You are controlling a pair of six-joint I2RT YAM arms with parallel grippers.
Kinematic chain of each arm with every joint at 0, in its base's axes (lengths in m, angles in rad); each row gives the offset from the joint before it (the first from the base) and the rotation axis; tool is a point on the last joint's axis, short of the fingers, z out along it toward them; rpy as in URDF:
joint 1: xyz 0 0 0.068 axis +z
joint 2: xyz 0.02 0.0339 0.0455 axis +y
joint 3: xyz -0.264 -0.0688 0 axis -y
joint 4: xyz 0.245 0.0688 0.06 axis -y
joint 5: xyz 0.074 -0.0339 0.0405 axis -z
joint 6: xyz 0.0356 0 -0.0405 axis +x
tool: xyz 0 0 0 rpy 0 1.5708 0
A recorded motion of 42 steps. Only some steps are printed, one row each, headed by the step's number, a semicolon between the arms.
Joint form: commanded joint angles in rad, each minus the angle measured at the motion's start. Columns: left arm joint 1, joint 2, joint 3, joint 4, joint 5, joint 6; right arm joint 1, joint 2, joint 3, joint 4, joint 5, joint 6.
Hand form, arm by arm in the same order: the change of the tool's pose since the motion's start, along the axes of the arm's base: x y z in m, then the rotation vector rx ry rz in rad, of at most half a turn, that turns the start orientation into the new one. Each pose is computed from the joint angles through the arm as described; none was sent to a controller.
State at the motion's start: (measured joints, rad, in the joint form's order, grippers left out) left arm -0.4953 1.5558 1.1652 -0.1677 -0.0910 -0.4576; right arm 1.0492 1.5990 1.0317 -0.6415 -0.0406 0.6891
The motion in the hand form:
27: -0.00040 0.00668 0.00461 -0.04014 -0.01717 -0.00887; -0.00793 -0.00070 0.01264 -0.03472 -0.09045 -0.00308
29: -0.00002 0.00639 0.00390 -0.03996 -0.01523 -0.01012; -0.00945 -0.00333 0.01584 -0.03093 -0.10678 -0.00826
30: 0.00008 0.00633 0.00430 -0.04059 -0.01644 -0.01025; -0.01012 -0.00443 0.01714 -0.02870 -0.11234 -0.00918
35: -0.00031 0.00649 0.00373 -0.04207 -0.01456 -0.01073; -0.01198 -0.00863 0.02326 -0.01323 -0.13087 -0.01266
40: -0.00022 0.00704 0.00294 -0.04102 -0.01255 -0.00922; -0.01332 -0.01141 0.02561 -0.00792 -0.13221 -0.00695
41: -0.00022 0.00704 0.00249 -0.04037 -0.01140 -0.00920; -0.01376 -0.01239 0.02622 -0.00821 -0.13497 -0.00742
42: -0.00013 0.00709 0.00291 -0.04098 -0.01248 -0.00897; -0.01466 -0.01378 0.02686 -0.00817 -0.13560 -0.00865
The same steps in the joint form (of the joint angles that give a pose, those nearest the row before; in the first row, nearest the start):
27: 0.0199 -0.0213 -0.0146 0.0266 0.0388 -0.0087; 0.0339 -0.0362 0.0136 -0.0364 0.1028 -0.0001
29: 0.0198 -0.0189 -0.0144 0.0270 0.0402 -0.0087; 0.0360 -0.0549 0.0064 -0.0368 0.1171 0.0015
30: 0.0198 -0.0189 -0.0133 0.0273 0.0403 -0.0087; 0.0367 -0.0627 0.0034 -0.0370 0.1213 0.0014
35: 0.0199 -0.0200 -0.0163 0.0280 0.0419 -0.0103; 0.0368 -0.0940 -0.0053 -0.0371 0.1307 0.0000
40: 0.0214 -0.0198 -0.0184 0.0281 0.0419 -0.0103; 0.0360 -0.1100 -0.0114 -0.0415 0.1269 -0.0059
41: 0.0214 -0.0194 -0.0193 0.0281 0.0419 -0.0102; 0.0360 -0.1151 -0.0137 -0.0431 0.1295 -0.0065
42: 0.0216 -0.0196 -0.0182 0.0281 0.0419 -0.0103; 0.0367 -0.1221 -0.0176 -0.0461 0.1307 -0.0049

